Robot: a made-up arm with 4 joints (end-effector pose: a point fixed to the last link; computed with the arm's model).
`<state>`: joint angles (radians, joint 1 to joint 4).
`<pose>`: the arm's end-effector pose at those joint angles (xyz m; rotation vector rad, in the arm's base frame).
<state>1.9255 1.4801 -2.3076 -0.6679</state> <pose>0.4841 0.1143 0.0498 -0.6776 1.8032 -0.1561</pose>
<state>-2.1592 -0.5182 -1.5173 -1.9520</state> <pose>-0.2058 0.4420 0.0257 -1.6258 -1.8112 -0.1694</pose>
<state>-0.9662 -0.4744 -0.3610 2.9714</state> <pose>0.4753 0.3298 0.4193 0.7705 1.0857 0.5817</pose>
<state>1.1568 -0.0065 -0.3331 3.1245</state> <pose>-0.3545 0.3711 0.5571 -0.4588 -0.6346 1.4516</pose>
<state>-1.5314 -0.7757 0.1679 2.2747</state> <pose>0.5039 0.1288 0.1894 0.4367 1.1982 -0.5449</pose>
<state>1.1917 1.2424 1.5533 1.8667</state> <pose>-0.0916 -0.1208 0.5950 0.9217 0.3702 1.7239</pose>
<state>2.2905 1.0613 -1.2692 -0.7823</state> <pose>0.3268 0.3828 -0.0519 -1.1818 2.0743 0.5492</pose>
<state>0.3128 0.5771 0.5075 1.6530</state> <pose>-0.2182 0.0829 0.8142 0.8129 0.0196 0.7091</pose>
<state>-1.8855 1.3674 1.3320 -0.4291</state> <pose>0.2277 0.0428 0.1669 0.7252 -3.0340 0.1417</pose>
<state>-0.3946 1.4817 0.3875 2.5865</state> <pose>0.0261 -0.0510 0.8715 1.4772 0.8321 2.1244</pose>
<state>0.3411 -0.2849 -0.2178 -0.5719</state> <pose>0.1282 0.3348 0.8388 0.0229 -0.3632 -2.4421</pose>
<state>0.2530 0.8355 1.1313 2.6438</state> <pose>0.0091 -0.1335 0.6734 1.6805 0.0545 1.7997</pose>
